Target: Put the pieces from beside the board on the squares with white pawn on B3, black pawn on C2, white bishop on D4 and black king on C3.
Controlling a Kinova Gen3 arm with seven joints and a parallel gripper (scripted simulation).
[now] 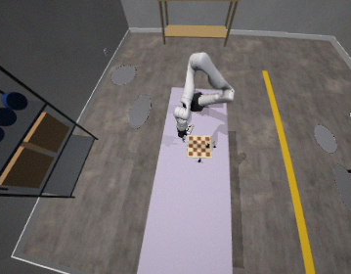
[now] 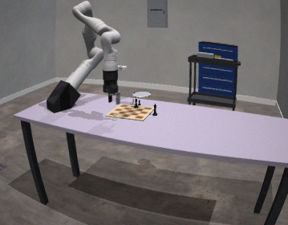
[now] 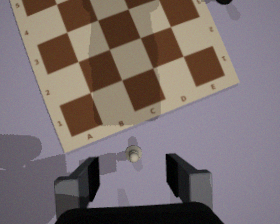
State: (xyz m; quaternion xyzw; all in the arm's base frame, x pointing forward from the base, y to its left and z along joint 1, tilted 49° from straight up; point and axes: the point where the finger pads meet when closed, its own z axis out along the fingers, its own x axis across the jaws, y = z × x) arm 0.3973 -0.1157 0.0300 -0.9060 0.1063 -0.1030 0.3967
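The white pawn is 90 mm below my hand. The rest, counted from my hand: chessboard: 140 mm to the left, 110 mm below, 10 mm ahead; black king: 170 mm to the left, 140 mm ahead, 80 mm below; white bishop: 270 mm to the left, 90 mm below, 60 mm behind.
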